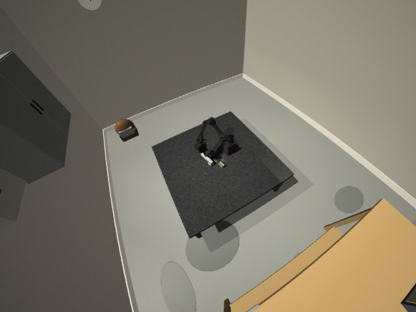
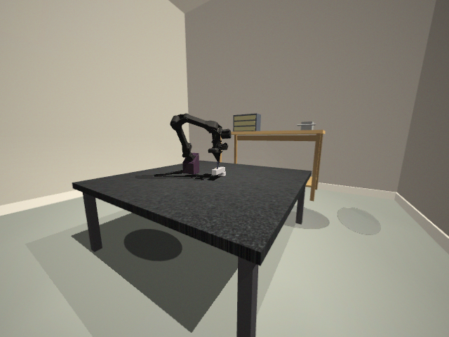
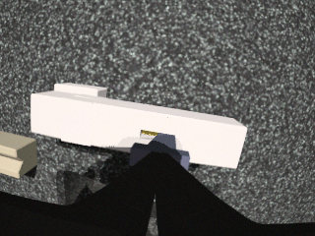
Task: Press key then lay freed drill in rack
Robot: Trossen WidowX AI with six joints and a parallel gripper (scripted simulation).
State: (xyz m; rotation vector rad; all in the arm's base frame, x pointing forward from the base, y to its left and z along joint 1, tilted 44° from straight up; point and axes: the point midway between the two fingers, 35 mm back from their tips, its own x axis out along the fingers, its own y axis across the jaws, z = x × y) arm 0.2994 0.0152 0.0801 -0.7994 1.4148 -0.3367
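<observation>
Right now the drill is 7 cm below my gripper tip, 5 cm to the left of it and 2 cm behind it.
</observation>
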